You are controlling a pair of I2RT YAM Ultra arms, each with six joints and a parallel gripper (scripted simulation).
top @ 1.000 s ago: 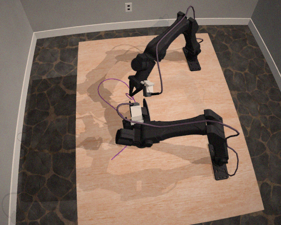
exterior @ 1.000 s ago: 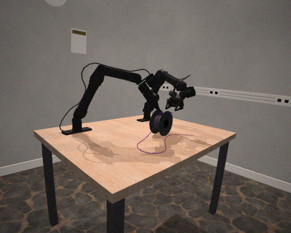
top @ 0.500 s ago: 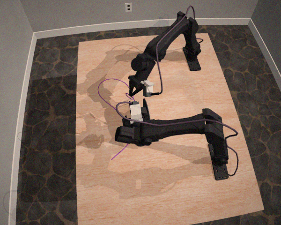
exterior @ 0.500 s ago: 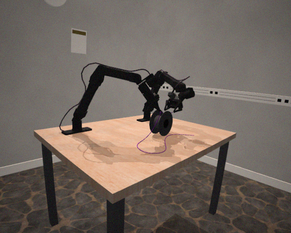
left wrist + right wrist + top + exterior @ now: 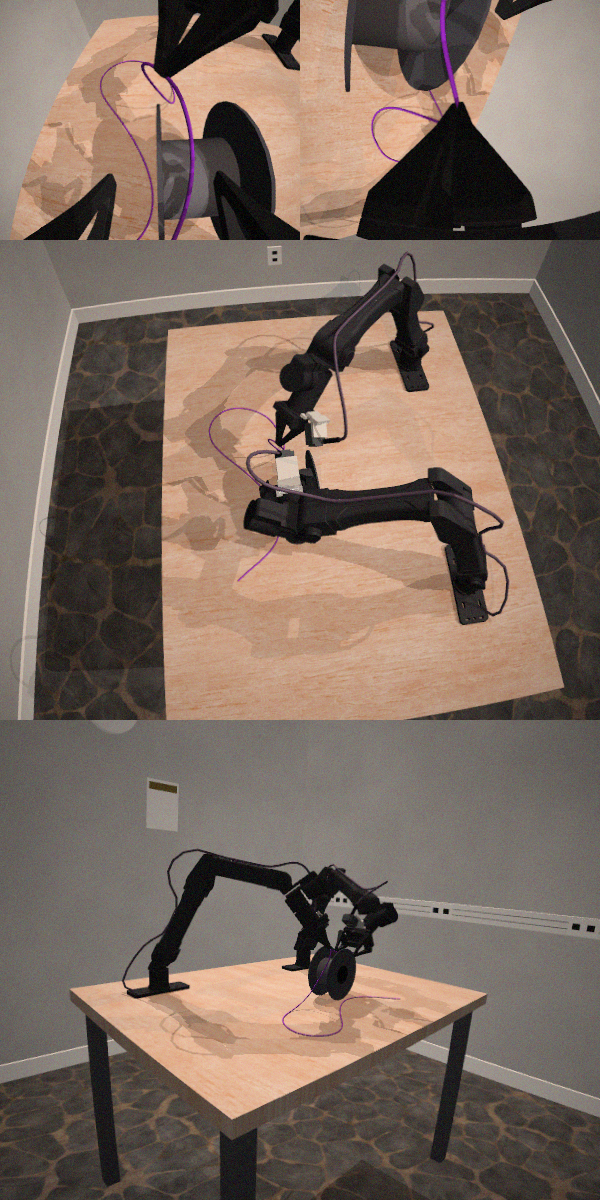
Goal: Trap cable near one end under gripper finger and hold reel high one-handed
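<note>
The black reel is 30 mm behind my left hand, 20 mm to the right of it and 70 mm below it.
Now: right hand 4 cm past the black reel, 7 cm to the right of it and 10 cm above it.
</note>
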